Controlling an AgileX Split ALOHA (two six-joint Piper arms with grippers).
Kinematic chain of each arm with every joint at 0, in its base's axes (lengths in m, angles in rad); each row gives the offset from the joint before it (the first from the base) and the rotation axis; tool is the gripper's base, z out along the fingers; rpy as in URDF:
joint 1: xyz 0 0 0.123 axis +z
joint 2: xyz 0 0 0 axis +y
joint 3: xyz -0.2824 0 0.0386 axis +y
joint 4: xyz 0.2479 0 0.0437 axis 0.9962 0 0.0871
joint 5: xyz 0 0 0 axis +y
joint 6: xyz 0.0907 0 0.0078 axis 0.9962 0 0.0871
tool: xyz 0 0 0 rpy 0 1.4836 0
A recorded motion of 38 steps. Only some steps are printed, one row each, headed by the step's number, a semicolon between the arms.
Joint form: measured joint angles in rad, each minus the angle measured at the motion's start. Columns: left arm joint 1, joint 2, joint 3, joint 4, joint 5, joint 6; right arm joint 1, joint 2, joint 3, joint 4, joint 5, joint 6.
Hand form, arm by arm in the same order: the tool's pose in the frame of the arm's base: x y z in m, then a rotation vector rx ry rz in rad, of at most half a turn. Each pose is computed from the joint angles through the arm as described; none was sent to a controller.
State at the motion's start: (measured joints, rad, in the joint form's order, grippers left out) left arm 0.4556 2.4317 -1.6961 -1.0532 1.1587 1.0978; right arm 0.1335 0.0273 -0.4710 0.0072 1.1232 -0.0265
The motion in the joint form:
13: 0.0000 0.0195 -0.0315 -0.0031 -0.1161 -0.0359; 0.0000 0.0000 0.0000 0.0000 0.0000 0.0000
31: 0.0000 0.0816 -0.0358 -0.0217 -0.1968 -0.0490; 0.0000 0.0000 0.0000 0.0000 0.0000 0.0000
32: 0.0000 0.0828 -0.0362 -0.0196 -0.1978 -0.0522; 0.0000 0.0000 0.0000 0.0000 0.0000 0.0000
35: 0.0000 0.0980 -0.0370 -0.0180 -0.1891 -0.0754; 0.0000 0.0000 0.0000 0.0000 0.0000 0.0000
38: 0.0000 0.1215 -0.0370 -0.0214 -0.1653 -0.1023; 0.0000 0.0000 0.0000 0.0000 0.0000 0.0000
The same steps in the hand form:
13: 0.4529 0.1456 0.0834 -0.0191 2.4592 -0.9164; -0.0007 0.0005 0.2643 -0.1733 2.1570 0.0704
31: 0.4556 0.1500 0.0536 -0.1253 2.4800 -0.8768; -0.0007 0.0005 0.2643 -0.1733 2.1570 0.0704
32: 0.4555 0.1501 0.0530 -0.1285 2.4825 -0.8763; -0.0007 0.0005 0.2643 -0.1733 2.1570 0.0704
35: 0.4542 0.1491 0.0461 -0.1602 2.4968 -0.9051; -0.0007 0.0005 0.2643 -0.1733 2.1570 0.0704
38: 0.4515 0.1465 0.0360 -0.1995 2.5139 -0.9625; -0.0007 0.0005 0.2643 -0.1733 2.1570 0.0704

